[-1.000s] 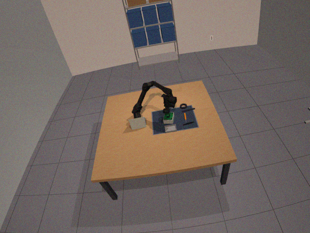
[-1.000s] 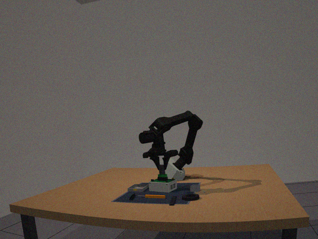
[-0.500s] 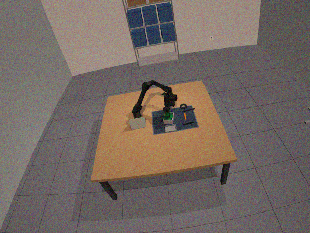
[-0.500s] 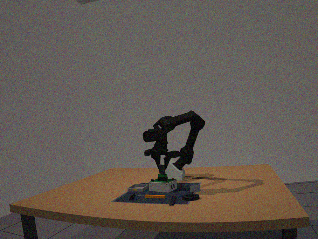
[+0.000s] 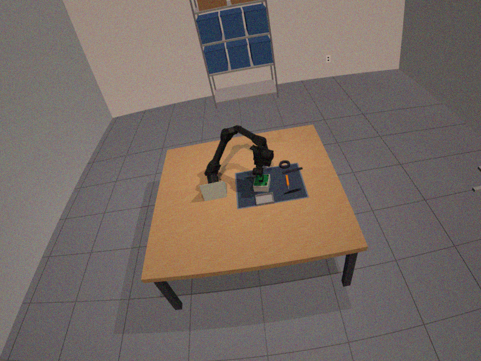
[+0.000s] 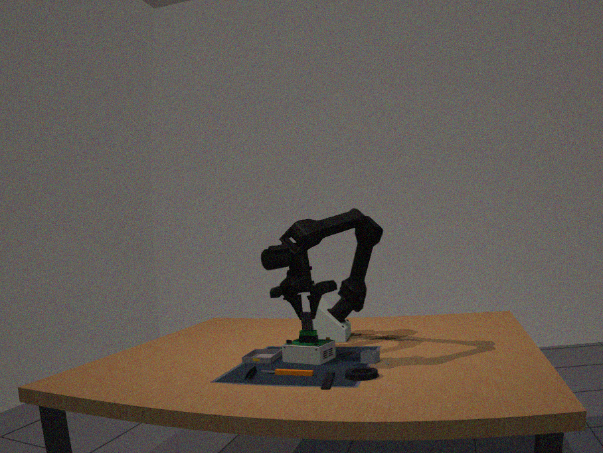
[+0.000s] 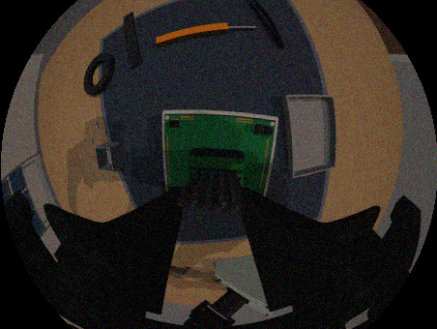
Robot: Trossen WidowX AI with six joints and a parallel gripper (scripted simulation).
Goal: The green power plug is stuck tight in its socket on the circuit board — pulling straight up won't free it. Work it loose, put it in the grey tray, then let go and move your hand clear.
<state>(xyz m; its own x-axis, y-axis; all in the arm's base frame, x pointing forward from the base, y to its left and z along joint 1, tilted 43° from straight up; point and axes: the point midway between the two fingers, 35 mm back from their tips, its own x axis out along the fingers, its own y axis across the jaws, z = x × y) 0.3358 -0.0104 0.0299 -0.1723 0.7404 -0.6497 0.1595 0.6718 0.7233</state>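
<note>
Now: the green power plug 40 mm below my gripper tip. Also, from my gripper tip: dark blue mat 50 mm ahead, 120 mm below; then grey tray 10 mm ahead, 140 mm to the right, 120 mm below; then orange screwdriver 170 mm ahead, 20 mm to the left, 110 mm below.
</note>
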